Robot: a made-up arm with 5 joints.
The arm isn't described. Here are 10 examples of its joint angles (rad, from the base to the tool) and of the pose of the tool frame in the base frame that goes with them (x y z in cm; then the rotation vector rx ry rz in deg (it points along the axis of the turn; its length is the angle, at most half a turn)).
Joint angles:
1: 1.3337 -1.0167 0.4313 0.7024 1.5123
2: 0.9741 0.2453 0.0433 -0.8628 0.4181
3: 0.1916 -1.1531 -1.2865 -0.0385 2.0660
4: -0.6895 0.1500 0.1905 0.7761 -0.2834
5: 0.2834 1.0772 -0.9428 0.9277 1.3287
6: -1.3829 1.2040 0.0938 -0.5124 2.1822
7: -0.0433 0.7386 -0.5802 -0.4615 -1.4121
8: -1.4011 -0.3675 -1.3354 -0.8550 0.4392
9: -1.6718 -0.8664 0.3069 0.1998 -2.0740
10: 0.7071 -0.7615 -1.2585 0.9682 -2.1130
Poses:
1: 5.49 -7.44 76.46 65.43 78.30 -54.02
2: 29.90 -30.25 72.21 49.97 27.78 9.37
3: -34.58 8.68 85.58 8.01 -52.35 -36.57
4: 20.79 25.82 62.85 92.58 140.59 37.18
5: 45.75 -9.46 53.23 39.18 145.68 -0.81
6: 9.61 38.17 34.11 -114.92 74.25 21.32
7: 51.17 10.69 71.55 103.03 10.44 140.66
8: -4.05 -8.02 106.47 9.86 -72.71 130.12
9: -3.64 12.86 88.74 -59.95 -39.64 -48.24
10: -8.38 17.15 98.78 35.68 -25.72 165.11
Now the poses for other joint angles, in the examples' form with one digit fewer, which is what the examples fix.
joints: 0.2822 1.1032 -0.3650 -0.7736 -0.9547
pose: 52.3 -5.0 49.6 103.5 17.4 98.0
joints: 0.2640 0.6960 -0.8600 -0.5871 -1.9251
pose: 47.2 -4.8 83.0 -66.6 21.3 -160.7
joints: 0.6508 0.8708 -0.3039 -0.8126 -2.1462
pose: 43.8 -24.0 62.2 88.9 -62.5 139.2
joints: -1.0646 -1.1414 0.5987 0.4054 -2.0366
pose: 2.3 11.9 81.9 -86.1 -26.6 -74.6
